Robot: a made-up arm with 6 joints.
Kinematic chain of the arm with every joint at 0, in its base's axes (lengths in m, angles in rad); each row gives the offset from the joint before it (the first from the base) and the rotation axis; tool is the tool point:
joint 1: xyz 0 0 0.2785 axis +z
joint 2: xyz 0 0 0 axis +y
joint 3: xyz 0 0 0.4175 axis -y
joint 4: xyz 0 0 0 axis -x
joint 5: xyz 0.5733 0 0 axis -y
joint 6: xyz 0 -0.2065 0 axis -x
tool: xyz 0 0 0
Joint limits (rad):
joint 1: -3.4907..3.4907
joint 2: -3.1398..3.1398
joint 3: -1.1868..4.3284
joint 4: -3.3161..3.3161
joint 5: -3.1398..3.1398
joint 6: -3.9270..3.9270
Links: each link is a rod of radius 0.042 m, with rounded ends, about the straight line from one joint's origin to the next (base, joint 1, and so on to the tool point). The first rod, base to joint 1, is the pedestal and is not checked.
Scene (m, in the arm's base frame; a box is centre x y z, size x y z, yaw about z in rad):
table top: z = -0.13
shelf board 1: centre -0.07 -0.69 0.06 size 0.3 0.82 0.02 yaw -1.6
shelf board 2: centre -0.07 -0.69 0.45 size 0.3 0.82 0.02 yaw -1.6
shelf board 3: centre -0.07 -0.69 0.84 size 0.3 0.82 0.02 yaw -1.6
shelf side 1: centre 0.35 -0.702 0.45 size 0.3 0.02 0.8 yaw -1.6
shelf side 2: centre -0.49 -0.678 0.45 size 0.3 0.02 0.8 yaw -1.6
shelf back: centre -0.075 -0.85 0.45 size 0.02 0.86 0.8 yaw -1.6
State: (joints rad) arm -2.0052 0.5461 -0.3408 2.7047 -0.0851 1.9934
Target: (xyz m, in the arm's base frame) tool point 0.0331 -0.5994 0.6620
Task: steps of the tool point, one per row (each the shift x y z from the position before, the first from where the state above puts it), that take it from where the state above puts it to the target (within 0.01 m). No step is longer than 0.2 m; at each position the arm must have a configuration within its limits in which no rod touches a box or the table.
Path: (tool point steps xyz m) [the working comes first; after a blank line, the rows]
Joints at the target: -1.8314 -0.0204 -0.2325 2.6972 -0.0851 1.9934
Straight joint move there: touches shelf board 2.

1: -0.0199 0.0963 0.0148
2: 0.0034 0.0971 0.0003
3: 0.0248 0.0909 -0.0151
4: 0.0157 -0.0358 0.1300
5: 0.0488 0.0060 0.1449
6: 0.0701 0.0601 0.1410
7: -0.0106 -0.0739 0.0211
8: -0.0034 -0.0846 0.0006
9: 0.0067 -0.0900 -0.0217

